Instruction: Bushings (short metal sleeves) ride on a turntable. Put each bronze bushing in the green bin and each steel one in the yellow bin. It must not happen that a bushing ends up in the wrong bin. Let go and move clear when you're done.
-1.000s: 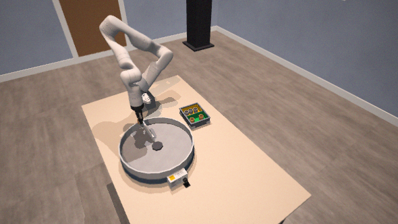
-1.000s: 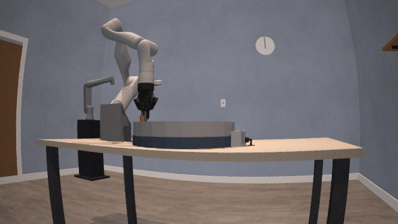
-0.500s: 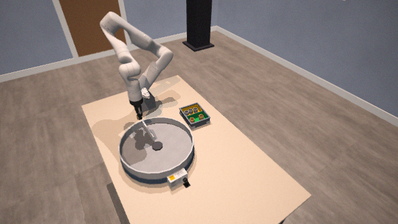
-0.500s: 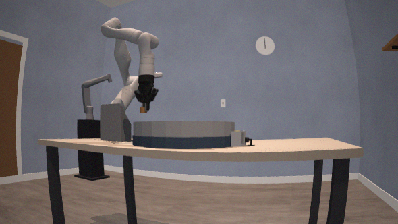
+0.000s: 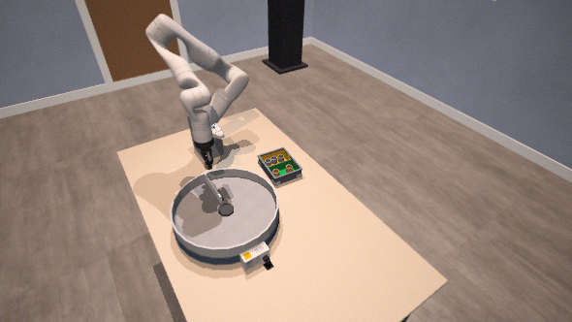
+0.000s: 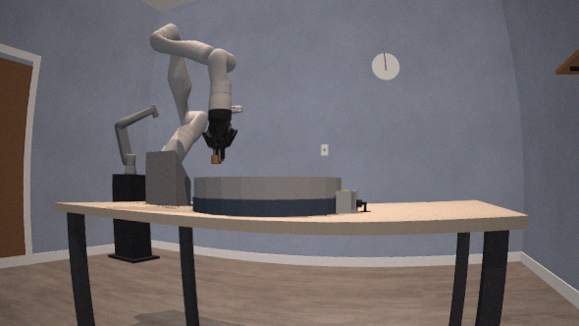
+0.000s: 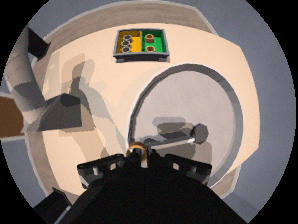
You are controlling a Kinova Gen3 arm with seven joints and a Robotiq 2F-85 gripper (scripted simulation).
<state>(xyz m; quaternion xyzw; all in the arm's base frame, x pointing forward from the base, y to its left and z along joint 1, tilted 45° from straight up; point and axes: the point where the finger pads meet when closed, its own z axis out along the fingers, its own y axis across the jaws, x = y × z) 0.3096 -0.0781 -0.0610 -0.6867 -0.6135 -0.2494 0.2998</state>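
Now: hand 2 cm short of the bin, 33 cm to the right of it and 14 cm above it. From my hand the other things lie so: grey turntable (17 cm ahead, 1 cm to the right, 11 cm below).
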